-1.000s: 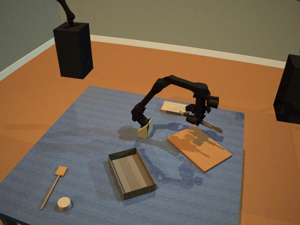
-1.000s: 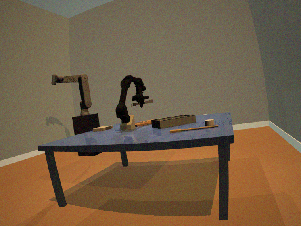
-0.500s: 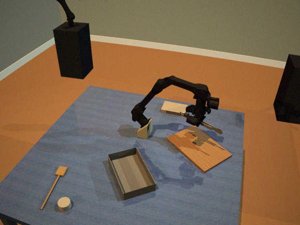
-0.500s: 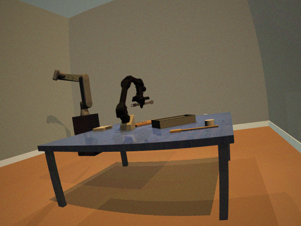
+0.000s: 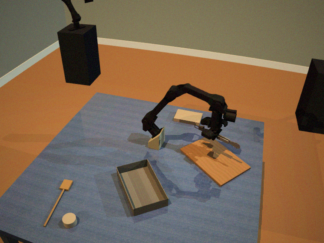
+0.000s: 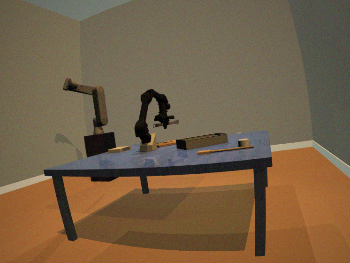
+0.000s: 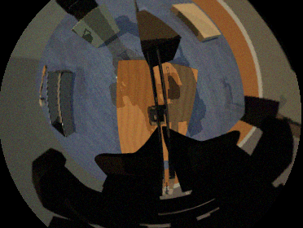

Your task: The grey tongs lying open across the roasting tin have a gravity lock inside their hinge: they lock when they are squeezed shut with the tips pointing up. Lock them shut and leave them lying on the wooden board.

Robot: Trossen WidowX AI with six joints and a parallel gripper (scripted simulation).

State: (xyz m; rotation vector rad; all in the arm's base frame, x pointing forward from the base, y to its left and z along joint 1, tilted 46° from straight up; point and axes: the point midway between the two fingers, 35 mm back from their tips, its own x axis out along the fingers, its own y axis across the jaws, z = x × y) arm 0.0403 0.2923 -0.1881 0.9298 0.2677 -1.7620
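Right now the wooden board is 120 mm below my gripper tip, 30 mm to the left of it and 30 mm ahead of it. Also, from my gripper tip: pale block (350 mm behind, 200 mm to the right, 110 mm below); roasting tin (360 mm ahead, 330 mm to the right, 100 mm below).
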